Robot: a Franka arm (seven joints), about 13 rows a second.
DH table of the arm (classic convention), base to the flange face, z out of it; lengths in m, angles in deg. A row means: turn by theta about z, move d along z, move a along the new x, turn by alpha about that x. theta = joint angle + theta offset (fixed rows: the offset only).
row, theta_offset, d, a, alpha
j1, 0, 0.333, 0, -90
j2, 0, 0, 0, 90
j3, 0, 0.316, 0.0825, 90
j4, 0, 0, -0.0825, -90
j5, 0, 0.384, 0, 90
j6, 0, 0, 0.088, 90
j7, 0, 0.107, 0, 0
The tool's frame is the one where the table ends.
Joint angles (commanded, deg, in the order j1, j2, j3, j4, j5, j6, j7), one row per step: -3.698, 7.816, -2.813, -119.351, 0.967, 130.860, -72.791; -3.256, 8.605, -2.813, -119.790, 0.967, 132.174, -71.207; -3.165, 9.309, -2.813, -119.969, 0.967, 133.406, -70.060; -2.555, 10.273, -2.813, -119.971, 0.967, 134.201, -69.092; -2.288, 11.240, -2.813, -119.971, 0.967, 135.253, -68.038; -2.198, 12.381, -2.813, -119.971, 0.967, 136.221, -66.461; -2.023, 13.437, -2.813, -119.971, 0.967, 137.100, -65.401; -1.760, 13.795, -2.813, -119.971, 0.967, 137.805, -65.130; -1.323, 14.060, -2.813, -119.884, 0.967, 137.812, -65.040; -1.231, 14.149, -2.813, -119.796, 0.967, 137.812, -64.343; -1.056, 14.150, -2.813, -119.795, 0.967, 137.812, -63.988
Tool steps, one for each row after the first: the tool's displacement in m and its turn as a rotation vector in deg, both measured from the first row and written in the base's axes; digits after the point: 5 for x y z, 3 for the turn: 0.00112, 0.00430, -0.00918, 0.043, -0.083, -1.150; 0.00278, 0.00502, -0.01561, 0.042, -0.429, -2.211; 0.00500, 0.01098, -0.02402, 0.067, -0.257, -2.571; 0.00719, 0.01347, -0.03205, 0.075, -0.342, -3.359; 0.00891, 0.01421, -0.04202, 0.125, -0.171, -4.845; 0.01038, 0.01584, -0.05130, 0.140, 0.004, -5.729; 0.01172, 0.01841, -0.05378, 0.123, -0.343, -5.736; 0.01244, 0.02283, -0.05582, 0.122, -0.172, -5.388; 0.01295, 0.02375, -0.05607, 0.164, -0.173, -5.991; 0.01307, 0.02553, -0.05607, 0.188, -0.174, -6.170
